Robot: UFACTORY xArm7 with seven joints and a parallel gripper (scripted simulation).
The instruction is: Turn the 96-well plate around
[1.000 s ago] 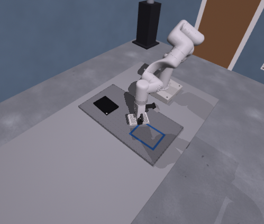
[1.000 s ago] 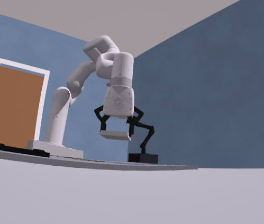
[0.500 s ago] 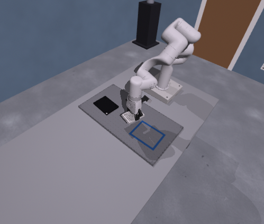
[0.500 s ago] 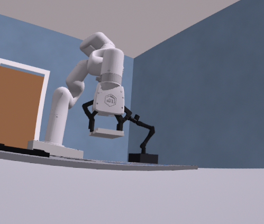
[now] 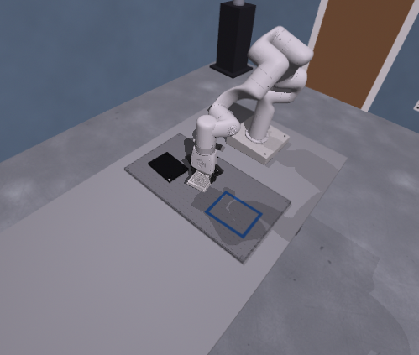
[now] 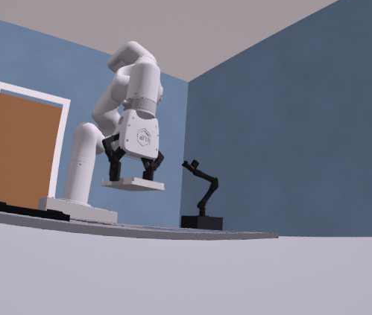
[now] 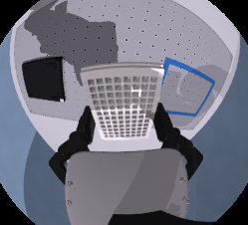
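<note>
Right now my hand is 22 cm to the left of the black plate nest N1, 10 cm above it and 2 cm short of it. Round my hand: white 96-well plate: 1 cm below.
</note>
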